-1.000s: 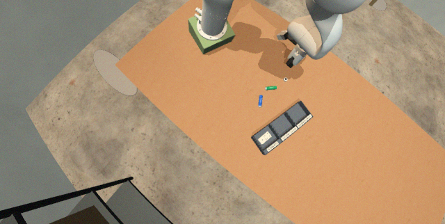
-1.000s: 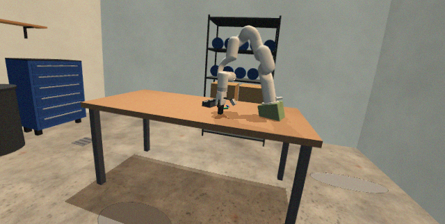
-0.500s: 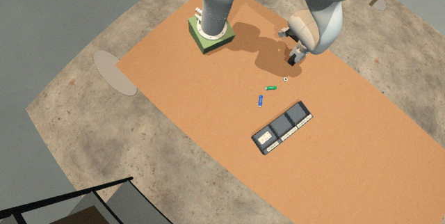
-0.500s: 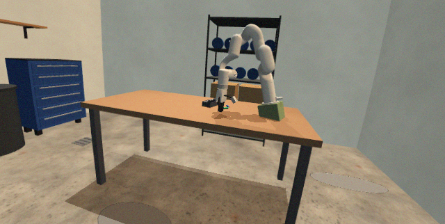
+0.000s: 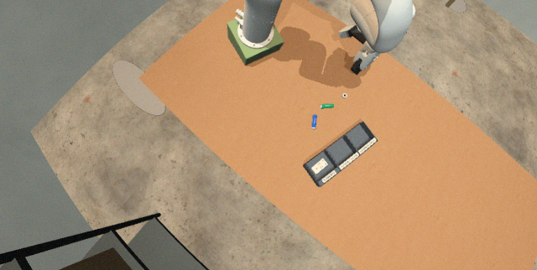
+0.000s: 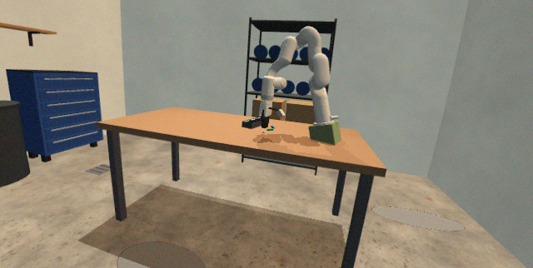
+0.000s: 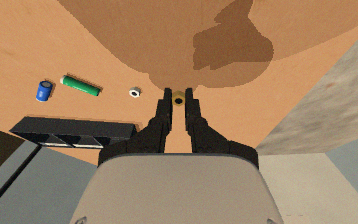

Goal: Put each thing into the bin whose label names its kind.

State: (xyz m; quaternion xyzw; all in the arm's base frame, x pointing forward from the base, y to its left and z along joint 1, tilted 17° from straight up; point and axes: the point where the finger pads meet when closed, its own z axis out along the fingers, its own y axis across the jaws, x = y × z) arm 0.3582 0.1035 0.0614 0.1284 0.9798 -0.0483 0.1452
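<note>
The dark three-part bin lies 28 cm to the right of my hand, 10 cm ahead of it and 6 cm below it. From my hand the other things lie so: green battery 16 cm to the right, 7 cm below, 2 cm behind; then brass nut 2 cm below; then metal nut 9 cm to the right, 7 cm below, 1 cm ahead.
</note>
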